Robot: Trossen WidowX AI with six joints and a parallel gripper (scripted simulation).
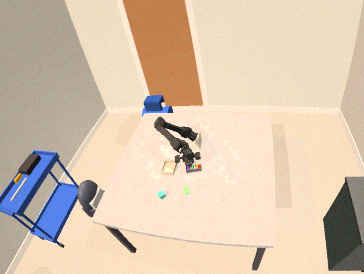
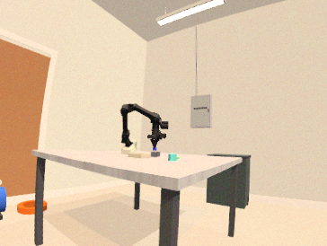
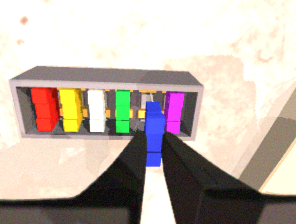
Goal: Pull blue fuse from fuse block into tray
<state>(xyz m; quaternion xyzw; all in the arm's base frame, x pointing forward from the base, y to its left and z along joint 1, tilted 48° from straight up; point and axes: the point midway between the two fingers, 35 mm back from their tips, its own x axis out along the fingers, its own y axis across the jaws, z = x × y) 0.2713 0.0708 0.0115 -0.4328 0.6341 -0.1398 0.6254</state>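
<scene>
The magenta fuse is 5 cm below my gripper tip, 2 cm to the right of it and 1 cm ahead of it. The rest, counted from my gripper tip: white fuse: 5 cm below, 3 cm to the left, 1 cm behind; blue fuse: 1 cm below; green fuse: 5 cm below, 2 cm to the left, 1 cm behind.
</scene>
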